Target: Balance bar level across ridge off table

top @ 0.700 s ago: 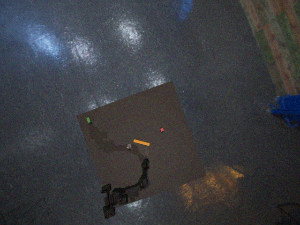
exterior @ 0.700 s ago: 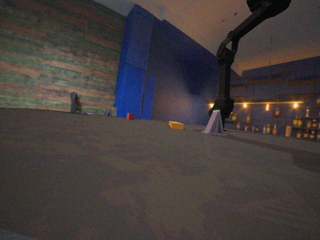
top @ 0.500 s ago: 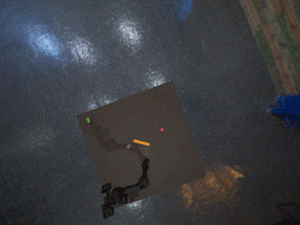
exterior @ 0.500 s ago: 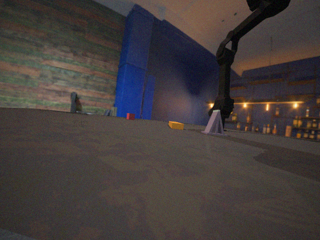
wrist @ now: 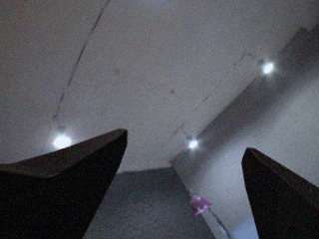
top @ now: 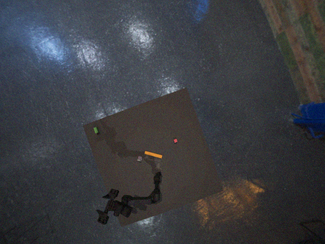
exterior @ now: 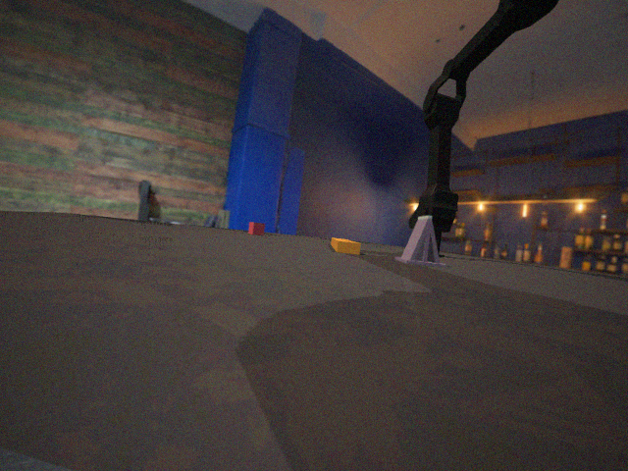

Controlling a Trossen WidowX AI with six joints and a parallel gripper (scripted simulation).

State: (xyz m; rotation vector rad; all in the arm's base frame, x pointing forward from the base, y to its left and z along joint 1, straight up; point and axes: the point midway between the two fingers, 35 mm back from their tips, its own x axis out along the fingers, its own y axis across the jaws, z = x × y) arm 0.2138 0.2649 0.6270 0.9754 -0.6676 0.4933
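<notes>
The yellow bar lies 10 mm ahead of my gripper tip, 290 mm to the right of it and 640 mm below it. From my gripper tip the other things lie so: red block: 80 mm ahead, 580 mm to the right, 640 mm below; green block: 500 mm ahead, 230 mm to the left, 640 mm below.
</notes>
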